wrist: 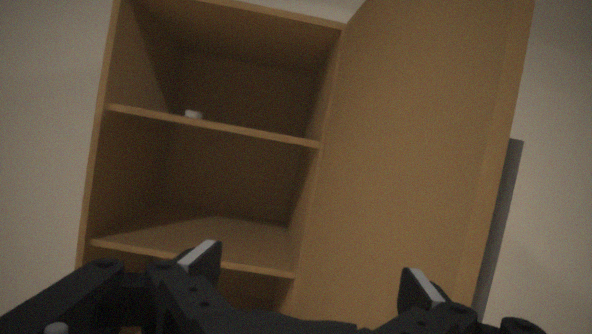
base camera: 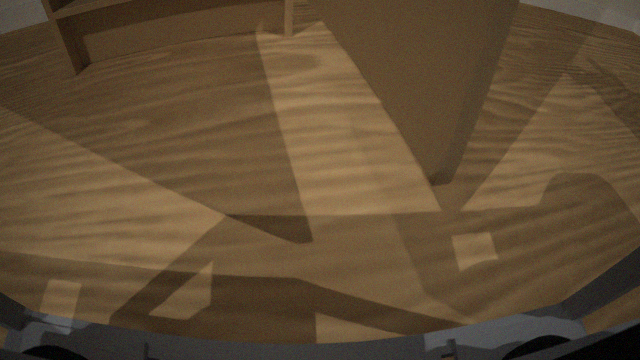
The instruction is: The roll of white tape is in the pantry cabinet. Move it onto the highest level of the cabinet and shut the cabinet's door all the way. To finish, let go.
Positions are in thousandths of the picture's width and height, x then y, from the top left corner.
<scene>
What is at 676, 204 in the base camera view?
A pantry cabinet.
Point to a pantry cabinet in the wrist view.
557, 469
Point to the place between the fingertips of my gripper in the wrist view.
At 521, 822
</scene>
